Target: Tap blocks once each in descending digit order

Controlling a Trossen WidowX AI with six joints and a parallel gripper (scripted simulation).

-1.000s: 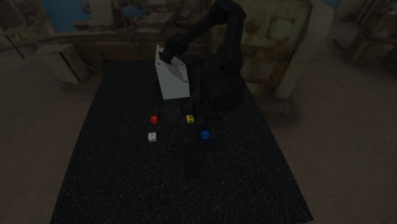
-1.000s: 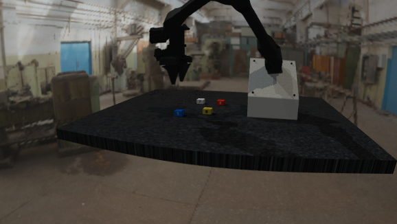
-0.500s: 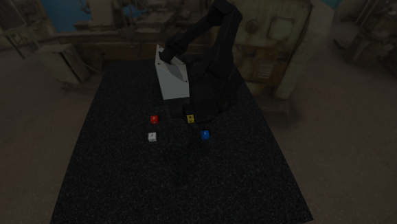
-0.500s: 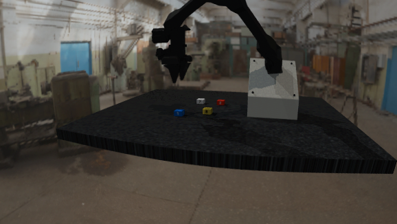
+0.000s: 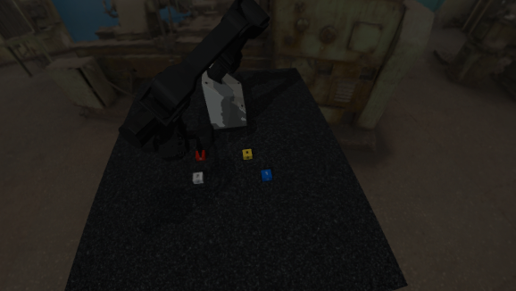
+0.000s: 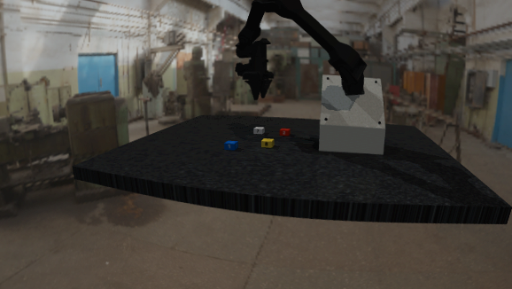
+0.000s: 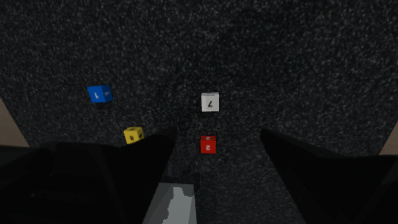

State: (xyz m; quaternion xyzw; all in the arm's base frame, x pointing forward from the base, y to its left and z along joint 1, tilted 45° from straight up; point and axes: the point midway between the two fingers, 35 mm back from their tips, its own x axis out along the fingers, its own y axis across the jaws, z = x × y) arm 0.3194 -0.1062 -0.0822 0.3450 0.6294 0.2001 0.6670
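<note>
My gripper tip is now 19 cm to the right of the yellow block, 11 cm above it and 5 cm past it. The rest, counted from my gripper tip: blue block (23 cm to the left, 11 cm below, 5 cm ahead); white block (11 cm below, 1 cm to the left); red block (11 cm below, 9 cm behind, 2 cm to the left).
</note>
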